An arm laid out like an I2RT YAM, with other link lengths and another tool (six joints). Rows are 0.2 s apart.
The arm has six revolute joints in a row. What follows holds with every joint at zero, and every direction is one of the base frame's.
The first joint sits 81.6 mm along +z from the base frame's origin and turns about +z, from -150 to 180 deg.
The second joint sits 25.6 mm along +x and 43.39 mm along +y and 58.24 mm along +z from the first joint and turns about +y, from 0 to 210 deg.
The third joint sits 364.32 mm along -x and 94.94 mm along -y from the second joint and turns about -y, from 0 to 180 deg.
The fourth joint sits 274.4 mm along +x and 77.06 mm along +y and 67.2 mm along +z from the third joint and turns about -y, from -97 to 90 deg.
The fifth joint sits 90.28 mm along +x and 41.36 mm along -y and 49.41 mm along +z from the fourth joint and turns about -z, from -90 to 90 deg.
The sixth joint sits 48.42 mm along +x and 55.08 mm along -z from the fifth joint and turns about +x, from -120 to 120 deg.
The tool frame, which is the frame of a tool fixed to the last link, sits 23 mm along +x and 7 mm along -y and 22 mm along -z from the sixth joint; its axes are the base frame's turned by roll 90.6, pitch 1.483 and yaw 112.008 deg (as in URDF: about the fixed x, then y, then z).
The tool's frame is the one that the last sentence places.
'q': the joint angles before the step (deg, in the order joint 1, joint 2, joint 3, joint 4, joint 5, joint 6). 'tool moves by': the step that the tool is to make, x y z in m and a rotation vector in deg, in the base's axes. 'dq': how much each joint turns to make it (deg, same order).
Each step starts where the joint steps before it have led.
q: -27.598 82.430 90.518 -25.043 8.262 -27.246
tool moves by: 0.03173 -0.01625 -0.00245 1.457 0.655 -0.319
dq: 0.001 5.802 5.450 -1.054 0.005 1.049
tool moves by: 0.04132 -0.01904 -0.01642 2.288 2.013 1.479
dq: 0.000 7.210 5.622 -1.324 -1.763 0.533
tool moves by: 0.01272 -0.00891 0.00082 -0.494 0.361 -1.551
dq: -0.001 2.731 3.345 -0.705 1.664 0.000
